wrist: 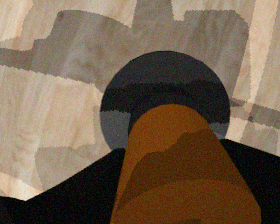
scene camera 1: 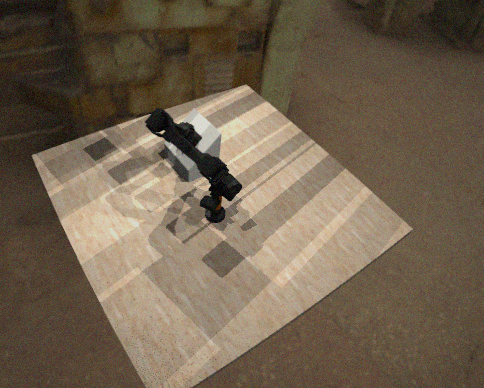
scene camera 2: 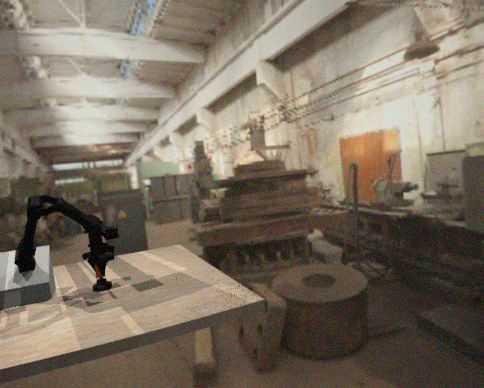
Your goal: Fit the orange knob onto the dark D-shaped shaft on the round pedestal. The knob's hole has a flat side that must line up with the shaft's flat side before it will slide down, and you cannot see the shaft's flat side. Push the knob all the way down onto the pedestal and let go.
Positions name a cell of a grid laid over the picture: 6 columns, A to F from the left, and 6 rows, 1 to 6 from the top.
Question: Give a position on an orange knob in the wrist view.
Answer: D5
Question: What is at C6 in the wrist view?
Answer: My gripper.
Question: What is my gripper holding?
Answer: An orange knob.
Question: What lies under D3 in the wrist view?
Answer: A round pedestal.
